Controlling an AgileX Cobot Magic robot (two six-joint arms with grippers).
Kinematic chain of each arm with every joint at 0, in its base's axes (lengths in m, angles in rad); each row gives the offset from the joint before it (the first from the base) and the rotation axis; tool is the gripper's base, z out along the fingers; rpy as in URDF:
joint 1: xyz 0 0 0.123 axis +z
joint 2: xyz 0 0 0 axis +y
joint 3: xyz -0.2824 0 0.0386 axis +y
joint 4: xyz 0.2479 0 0.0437 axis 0.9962 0 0.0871
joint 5: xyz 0 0 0 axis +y
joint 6: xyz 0.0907 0 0.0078 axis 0.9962 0 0.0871
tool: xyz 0 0 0 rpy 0 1.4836 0
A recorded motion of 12 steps. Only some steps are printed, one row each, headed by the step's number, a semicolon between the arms.
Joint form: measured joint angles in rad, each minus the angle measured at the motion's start. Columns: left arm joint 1, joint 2, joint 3, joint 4, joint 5, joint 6; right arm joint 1, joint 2, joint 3, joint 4, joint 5, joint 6.
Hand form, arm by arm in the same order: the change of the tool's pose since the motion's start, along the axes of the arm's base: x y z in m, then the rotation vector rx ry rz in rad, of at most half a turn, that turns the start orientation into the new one. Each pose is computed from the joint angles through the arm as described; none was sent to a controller.
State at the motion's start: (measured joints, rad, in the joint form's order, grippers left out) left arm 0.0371 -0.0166 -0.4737 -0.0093 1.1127 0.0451; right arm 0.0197 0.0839 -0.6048 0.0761 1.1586 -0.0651
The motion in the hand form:
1: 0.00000 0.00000 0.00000 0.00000 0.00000 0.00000; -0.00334 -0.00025 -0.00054 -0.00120 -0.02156 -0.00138
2: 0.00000 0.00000 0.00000 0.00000 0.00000 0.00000; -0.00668 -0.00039 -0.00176 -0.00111 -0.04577 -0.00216
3: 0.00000 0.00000 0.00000 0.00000 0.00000 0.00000; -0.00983 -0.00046 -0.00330 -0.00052 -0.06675 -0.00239
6: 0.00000 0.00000 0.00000 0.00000 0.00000 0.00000; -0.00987 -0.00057 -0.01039 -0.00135 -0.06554 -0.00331
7: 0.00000 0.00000 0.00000 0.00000 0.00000 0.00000; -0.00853 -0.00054 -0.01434 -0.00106 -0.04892 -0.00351
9: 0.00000 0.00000 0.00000 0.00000 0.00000 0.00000; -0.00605 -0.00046 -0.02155 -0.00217 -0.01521 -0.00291
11: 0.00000 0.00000 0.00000 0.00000 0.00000 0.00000; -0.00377 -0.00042 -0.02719 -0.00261 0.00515 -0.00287
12: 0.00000 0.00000 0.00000 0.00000 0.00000 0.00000; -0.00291 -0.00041 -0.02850 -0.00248 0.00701 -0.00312
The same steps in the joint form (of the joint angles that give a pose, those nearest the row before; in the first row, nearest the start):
1: 0.0000 0.0000 0.0000 0.0000 0.0000 0.0000; 0.0000 -0.0210 0.0020 -0.0021 -0.0025 0.0000
2: 0.0000 0.0000 0.0000 0.0000 0.0000 0.0000; 0.0000 -0.0450 0.0069 -0.0029 -0.0077 0.0000
3: 0.0000 0.0000 0.0000 0.0000 0.0000 0.0000; 0.0000 -0.0680 0.0124 -0.0028 -0.0111 0.0000
6: 0.0000 0.0000 0.0000 0.0000 0.0000 0.0000; 0.0000 -0.0895 0.0389 -0.0040 -0.0149 0.0000
7: 0.0000 0.0000 0.0000 0.0000 0.0000 0.0000; 0.0000 -0.0907 0.0524 -0.0041 -0.0107 0.0010
9: 0.0000 0.0000 0.0000 0.0000 0.0000 0.0000; 0.0000 -0.0907 0.0765 -0.0041 -0.0011 0.0009
11: 0.0000 0.0000 0.0000 0.0000 0.0000 0.0000; 0.0000 -0.0913 0.0973 -0.0041 -0.0008 0.0010
12: 0.0000 0.0000 0.0000 0.0000 0.0000 0.0000; 0.0000 -0.0913 0.1032 -0.0041 -0.0049 0.0010

